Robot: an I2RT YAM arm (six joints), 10 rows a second.
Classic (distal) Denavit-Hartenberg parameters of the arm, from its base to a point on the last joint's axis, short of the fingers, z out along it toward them. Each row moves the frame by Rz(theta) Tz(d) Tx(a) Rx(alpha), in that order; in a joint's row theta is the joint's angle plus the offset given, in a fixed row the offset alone. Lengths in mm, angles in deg.
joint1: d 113.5, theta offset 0, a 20, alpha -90
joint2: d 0, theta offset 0, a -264, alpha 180
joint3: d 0, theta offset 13.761, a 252.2, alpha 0
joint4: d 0, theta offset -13.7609, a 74, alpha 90
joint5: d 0, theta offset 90, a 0, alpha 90
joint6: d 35.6, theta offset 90, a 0, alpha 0
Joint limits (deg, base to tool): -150..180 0..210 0..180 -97..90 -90..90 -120..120
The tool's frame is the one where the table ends.
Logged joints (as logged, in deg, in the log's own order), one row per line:
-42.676, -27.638, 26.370, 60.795, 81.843, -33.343
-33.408, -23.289, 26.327, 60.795, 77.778, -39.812
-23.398, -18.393, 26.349, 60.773, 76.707, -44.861
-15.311, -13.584, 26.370, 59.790, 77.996, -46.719
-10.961, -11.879, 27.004, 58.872, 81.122, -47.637
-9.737, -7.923, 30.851, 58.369, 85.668, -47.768
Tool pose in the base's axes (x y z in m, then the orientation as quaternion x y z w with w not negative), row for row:
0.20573, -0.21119, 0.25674, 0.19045, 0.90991, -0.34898, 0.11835
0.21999, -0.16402, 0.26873, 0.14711, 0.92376, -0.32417, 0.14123
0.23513, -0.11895, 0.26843, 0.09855, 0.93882, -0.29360, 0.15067
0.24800, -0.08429, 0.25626, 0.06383, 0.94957, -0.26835, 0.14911
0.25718, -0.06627, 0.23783, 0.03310, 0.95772, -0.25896, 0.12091
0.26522, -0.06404, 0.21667, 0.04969, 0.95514, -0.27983, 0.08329
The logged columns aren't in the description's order. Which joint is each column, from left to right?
Columns, left to right: joint1, joint6, joint5, joint3, joint2, joint4.
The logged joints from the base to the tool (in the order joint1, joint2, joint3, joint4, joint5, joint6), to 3 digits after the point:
-42.676, 81.843, 60.795, -33.343, 26.370, -27.638
-33.408, 77.778, 60.795, -39.812, 26.327, -23.289
-23.398, 76.707, 60.773, -44.861, 26.349, -18.393
-15.311, 77.996, 59.790, -46.719, 26.370, -13.584
-10.961, 81.122, 58.872, -47.637, 27.004, -11.879
-9.737, 85.668, 58.369, -47.768, 30.851, -7.923

